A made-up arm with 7 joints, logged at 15 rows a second.
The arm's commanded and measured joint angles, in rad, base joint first. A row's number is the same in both.
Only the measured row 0 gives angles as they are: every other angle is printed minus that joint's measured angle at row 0.
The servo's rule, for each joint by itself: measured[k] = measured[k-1] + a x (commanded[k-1-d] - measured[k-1]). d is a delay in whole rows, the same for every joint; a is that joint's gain. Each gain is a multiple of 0.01, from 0.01 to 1. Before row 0 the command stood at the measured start. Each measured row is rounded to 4 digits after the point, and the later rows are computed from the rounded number. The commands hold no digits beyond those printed.
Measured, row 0: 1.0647 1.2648 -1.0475 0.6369 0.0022 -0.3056 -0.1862
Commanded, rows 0 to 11: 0.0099 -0.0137 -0.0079 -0.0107 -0.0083 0.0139 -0.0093; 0.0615 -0.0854 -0.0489 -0.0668 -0.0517 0.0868 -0.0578; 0.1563 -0.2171 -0.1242 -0.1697 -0.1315 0.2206 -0.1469; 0.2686 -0.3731 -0.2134 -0.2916 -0.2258 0.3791 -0.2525; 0.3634 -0.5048 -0.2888 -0.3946 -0.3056 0.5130 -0.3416; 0.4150 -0.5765 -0.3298 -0.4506 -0.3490 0.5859 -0.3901; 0.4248 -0.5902 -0.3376 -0.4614 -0.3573 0.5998 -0.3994; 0.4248 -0.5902 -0.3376 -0.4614 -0.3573 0.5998 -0.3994; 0.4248 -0.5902 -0.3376 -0.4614 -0.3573 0.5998 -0.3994; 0.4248 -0.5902 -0.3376 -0.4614 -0.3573 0.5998 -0.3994; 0.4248 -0.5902 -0.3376 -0.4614 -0.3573 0.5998 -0.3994; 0.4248 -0.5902 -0.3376 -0.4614 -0.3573 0.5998 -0.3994
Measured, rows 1 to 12: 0.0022 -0.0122 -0.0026 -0.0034 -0.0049 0.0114 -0.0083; 0.0152 -0.0773 -0.0179 -0.0237 -0.0325 0.0732 -0.0524; 0.0462 -0.2017 -0.0530 -0.0704 -0.0909 0.1941 -0.1365; 0.0951 -0.3542 -0.1059 -0.1412 -0.1705 0.3458 -0.2397; 0.1541 -0.4882 -0.1663 -0.2223 -0.2502 0.4829 -0.3304; 0.2115 -0.5668 -0.2203 -0.2954 -0.3085 0.5674 -0.3835; 0.2584 -0.5876 -0.2590 -0.3485 -0.3373 0.5940 -0.3977; 0.2950 -0.5899 -0.2849 -0.3846 -0.3491 0.5988 -0.3992; 0.3236 -0.5902 -0.3023 -0.4092 -0.3539 0.5996 -0.3994; 0.3459 -0.5902 -0.3139 -0.4259 -0.3559 0.5998 -0.3994; 0.3633 -0.5902 -0.3217 -0.4373 -0.3567 0.5998 -0.3994; 0.3768 -0.5902 -0.3269 -0.4450 -0.3571 0.5998 -0.3994
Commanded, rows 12 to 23: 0.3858 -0.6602 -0.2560 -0.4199 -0.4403 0.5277 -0.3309; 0.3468 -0.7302 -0.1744 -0.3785 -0.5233 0.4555 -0.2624; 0.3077 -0.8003 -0.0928 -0.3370 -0.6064 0.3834 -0.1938; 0.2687 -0.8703 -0.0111 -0.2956 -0.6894 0.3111 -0.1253; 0.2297 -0.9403 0.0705 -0.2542 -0.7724 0.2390 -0.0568; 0.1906 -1.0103 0.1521 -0.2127 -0.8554 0.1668 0.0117; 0.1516 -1.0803 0.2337 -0.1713 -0.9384 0.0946 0.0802; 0.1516 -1.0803 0.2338 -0.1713 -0.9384 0.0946 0.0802; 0.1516 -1.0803 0.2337 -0.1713 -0.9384 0.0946 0.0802; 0.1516 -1.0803 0.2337 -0.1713 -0.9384 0.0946 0.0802; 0.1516 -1.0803 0.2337 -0.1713 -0.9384 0.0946 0.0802; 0.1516 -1.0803 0.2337 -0.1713 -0.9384 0.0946 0.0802
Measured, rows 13 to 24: 0.3788 -0.6525 -0.3035 -0.4370 -0.4062 0.5407 -0.3384; 0.3718 -0.7217 -0.2609 -0.4183 -0.4753 0.4708 -0.2708; 0.3577 -0.7917 -0.2054 -0.3923 -0.5526 0.3991 -0.2023; 0.3381 -0.8617 -0.1413 -0.3614 -0.6333 0.3269 -0.1338; 0.3143 -0.9317 -0.0714 -0.3271 -0.7154 0.2548 -0.0653; 0.2871 -1.0017 0.0024 -0.2905 -0.7980 0.1826 0.0032; 0.2573 -1.0717 0.0787 -0.2524 -0.8808 0.1104 0.0717; 0.2340 -1.0794 0.1299 -0.2264 -0.9148 0.0974 0.0793; 0.2159 -1.0802 0.1642 -0.2088 -0.9287 0.0951 0.0801; 0.2018 -1.0803 0.1871 -0.1968 -0.9344 0.0947 0.0802; 0.1908 -1.0803 0.2025 -0.1886 -0.9368 0.0946 0.0802; 0.1822 -1.0803 0.2128 -0.1831 -0.9377 0.0946 0.0802
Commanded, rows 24 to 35: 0.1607 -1.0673 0.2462 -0.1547 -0.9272 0.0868 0.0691; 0.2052 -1.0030 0.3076 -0.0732 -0.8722 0.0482 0.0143; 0.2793 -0.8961 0.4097 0.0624 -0.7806 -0.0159 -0.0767; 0.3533 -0.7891 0.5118 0.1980 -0.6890 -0.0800 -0.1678; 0.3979 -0.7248 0.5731 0.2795 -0.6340 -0.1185 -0.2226; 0.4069 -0.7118 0.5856 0.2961 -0.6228 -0.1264 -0.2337; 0.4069 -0.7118 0.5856 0.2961 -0.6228 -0.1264 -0.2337; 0.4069 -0.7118 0.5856 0.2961 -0.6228 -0.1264 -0.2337; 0.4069 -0.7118 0.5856 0.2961 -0.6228 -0.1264 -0.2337; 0.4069 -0.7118 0.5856 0.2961 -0.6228 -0.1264 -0.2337; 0.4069 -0.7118 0.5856 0.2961 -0.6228 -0.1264 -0.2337; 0.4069 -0.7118 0.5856 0.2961 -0.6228 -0.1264 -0.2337
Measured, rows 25 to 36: 0.1775 -1.0687 0.2238 -0.1740 -0.9315 0.0882 0.0703; 0.1836 -1.0102 0.2515 -0.1417 -0.8965 0.0554 0.0205; 0.2047 -0.9087 0.3037 -0.0764 -0.8281 -0.0031 -0.0660; 0.2374 -0.8023 0.3724 0.0114 -0.7460 -0.0662 -0.1566; 0.2727 -0.7333 0.4386 0.0972 -0.6799 -0.1091 -0.2153; 0.3022 -0.7142 0.4871 0.1608 -0.6462 -0.1233 -0.2317; 0.3252 -0.7121 0.5196 0.2041 -0.6324 -0.1258 -0.2335; 0.3432 -0.7118 0.5414 0.2335 -0.6267 -0.1263 -0.2337; 0.3572 -0.7118 0.5560 0.2535 -0.6244 -0.1264 -0.2337; 0.3681 -0.7118 0.5658 0.2671 -0.6235 -0.1264 -0.2337; 0.3766 -0.7118 0.5723 0.2764 -0.6231 -0.1264 -0.2337; 0.3833 -0.7118 0.5767 0.2827 -0.6229 -0.1264 -0.2337
